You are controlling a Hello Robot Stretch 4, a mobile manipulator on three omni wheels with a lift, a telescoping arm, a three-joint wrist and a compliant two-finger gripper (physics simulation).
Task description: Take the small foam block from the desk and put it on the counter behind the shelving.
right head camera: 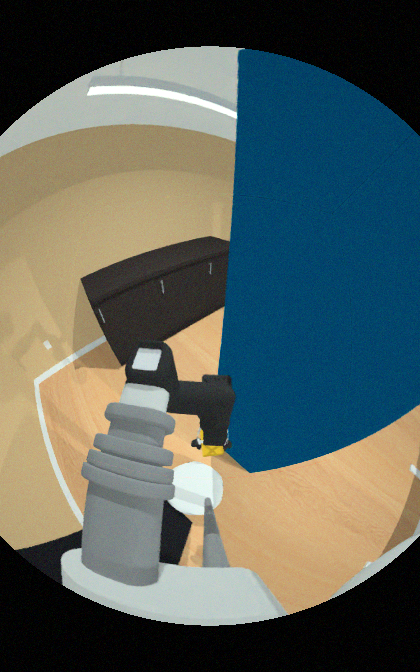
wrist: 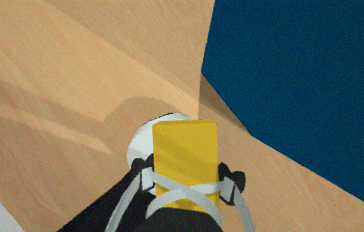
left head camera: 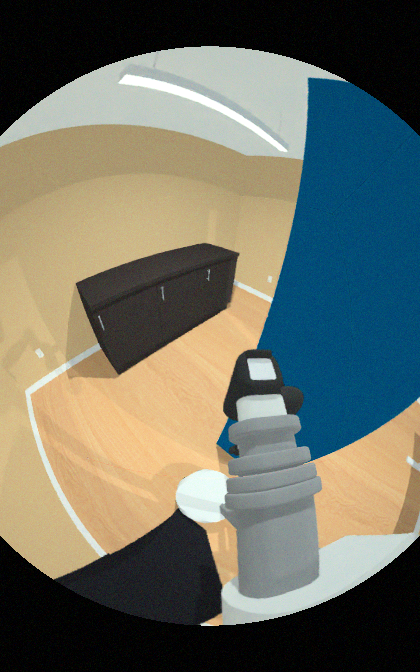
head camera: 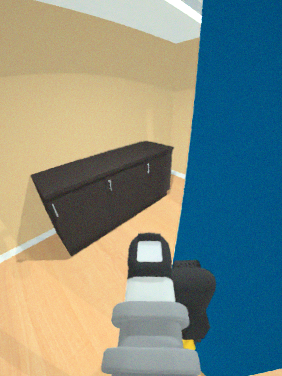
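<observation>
The yellow foam block is held between the two fingertips of my gripper, which is shut on it and points down above the floor. The dark brown counter stands along the tan wall ahead, left of the centre, with three silver handles. My gripper and the block are well apart from it. A tall blue panel, perhaps the shelving's side, rises close on the right and hides part of the counter in the right head view.
A black slab lies at the lower left, close to my round white base part. Wood floor extends between my arm and the counter. The blue panel's lower corner is near the gripper.
</observation>
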